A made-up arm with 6 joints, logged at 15 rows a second.
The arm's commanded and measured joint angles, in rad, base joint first. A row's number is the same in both.
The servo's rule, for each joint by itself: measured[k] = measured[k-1] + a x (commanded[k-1-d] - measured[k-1]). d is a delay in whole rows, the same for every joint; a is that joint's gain. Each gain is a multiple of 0.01, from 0.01 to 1. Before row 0 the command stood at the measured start. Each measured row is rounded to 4 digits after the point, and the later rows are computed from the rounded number. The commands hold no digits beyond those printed.
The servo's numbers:
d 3
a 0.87 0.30 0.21 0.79 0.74 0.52
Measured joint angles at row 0: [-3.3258, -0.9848, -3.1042, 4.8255, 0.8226, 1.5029]
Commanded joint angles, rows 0 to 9: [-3.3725, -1.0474, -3.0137, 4.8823, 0.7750, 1.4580]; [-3.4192, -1.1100, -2.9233, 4.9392, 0.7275, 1.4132]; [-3.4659, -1.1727, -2.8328, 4.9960, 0.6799, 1.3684]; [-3.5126, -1.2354, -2.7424, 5.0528, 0.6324, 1.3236]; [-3.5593, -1.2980, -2.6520, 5.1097, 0.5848, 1.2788]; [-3.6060, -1.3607, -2.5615, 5.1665, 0.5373, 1.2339]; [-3.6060, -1.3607, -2.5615, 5.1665, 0.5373, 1.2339]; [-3.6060, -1.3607, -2.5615, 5.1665, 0.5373, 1.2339]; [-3.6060, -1.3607, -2.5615, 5.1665, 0.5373, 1.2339]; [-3.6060, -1.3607, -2.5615, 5.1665, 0.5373, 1.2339]
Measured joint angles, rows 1 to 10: [-3.3258, -0.9848, -3.1042, 4.8255, 0.8226, 1.5029]; [-3.3258, -0.9848, -3.1042, 4.8255, 0.8226, 1.5029]; [-3.3258, -0.9848, -3.1042, 4.8255, 0.8226, 1.5029]; [-3.3664, -1.0036, -3.0852, 4.8704, 0.7874, 1.4796]; [-3.4123, -1.0355, -3.0512, 4.9248, 0.7431, 1.4451]; [-3.4589, -1.0767, -3.0053, 4.9810, 0.6963, 1.4052]; [-3.5056, -1.1243, -2.9501, 5.0377, 0.6490, 1.3628]; [-3.5523, -1.1764, -2.8875, 5.0946, 0.6015, 1.3191]; [-3.5990, -1.2317, -2.8190, 5.1514, 0.5540, 1.2748]; [-3.6051, -1.2704, -2.7649, 5.1633, 0.5416, 1.2535]
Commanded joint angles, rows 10 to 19: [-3.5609, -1.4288, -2.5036, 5.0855, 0.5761, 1.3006]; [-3.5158, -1.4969, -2.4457, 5.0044, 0.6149, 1.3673]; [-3.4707, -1.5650, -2.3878, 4.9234, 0.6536, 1.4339]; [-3.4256, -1.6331, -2.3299, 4.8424, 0.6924, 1.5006]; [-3.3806, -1.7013, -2.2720, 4.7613, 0.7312, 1.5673]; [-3.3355, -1.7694, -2.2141, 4.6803, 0.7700, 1.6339]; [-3.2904, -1.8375, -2.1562, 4.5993, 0.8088, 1.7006]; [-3.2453, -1.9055, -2.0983, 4.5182, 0.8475, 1.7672]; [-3.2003, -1.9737, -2.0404, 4.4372, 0.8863, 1.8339]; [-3.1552, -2.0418, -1.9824, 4.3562, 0.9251, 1.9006]
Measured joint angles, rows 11 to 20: [-3.6059, -1.2975, -2.7222, 5.1658, 0.5384, 1.2433]; [-3.6060, -1.3165, -2.6885, 5.1664, 0.5376, 1.2384]; [-3.6060, -1.3298, -2.6618, 5.1665, 0.5374, 1.2361]; [-3.5668, -1.3595, -2.6286, 5.1025, 0.5660, 1.2696]; [-3.5224, -1.4007, -2.5902, 5.0250, 0.6022, 1.3204]; [-3.4774, -1.4500, -2.5477, 4.9447, 0.6402, 1.3794]; [-3.4323, -1.5049, -2.5020, 4.8639, 0.6788, 1.4424]; [-3.3873, -1.5638, -2.4537, 4.7828, 0.7176, 1.5073]; [-3.3422, -1.6255, -2.4034, 4.7018, 0.7564, 1.5731]; [-3.2971, -1.6891, -2.3515, 4.6208, 0.7952, 1.6394]
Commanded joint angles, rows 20 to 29: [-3.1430, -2.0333, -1.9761, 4.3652, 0.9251, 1.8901]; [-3.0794, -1.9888, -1.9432, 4.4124, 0.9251, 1.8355]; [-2.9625, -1.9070, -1.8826, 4.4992, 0.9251, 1.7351]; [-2.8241, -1.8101, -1.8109, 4.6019, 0.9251, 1.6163]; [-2.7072, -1.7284, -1.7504, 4.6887, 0.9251, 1.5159]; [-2.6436, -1.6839, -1.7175, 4.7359, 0.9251, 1.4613]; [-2.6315, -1.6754, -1.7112, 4.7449, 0.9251, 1.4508]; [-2.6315, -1.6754, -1.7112, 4.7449, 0.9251, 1.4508]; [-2.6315, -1.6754, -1.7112, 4.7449, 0.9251, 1.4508]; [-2.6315, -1.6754, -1.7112, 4.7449, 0.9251, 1.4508]
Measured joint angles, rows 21 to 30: [-3.2520, -1.7540, -2.2983, 4.5397, 0.8339, 1.7059]; [-3.2070, -1.8199, -2.2441, 4.4587, 0.8727, 1.7725]; [-3.1619, -1.8865, -2.1891, 4.3777, 0.9115, 1.8391]; [-3.1455, -1.9305, -2.1444, 4.3678, 0.9216, 1.8656]; [-3.0880, -1.9480, -2.1021, 4.4030, 0.9242, 1.8499]; [-2.9788, -1.9357, -2.0560, 4.4790, 0.9249, 1.7902]; [-2.8442, -1.8980, -2.0045, 4.5761, 0.9250, 1.6998]; [-2.7250, -1.8471, -1.9511, 4.6651, 0.9251, 1.6042]; [-2.6542, -1.7981, -1.9020, 4.7210, 0.9251, 1.5299]; [-2.6345, -1.7613, -1.8619, 4.7399, 0.9251, 1.4888]
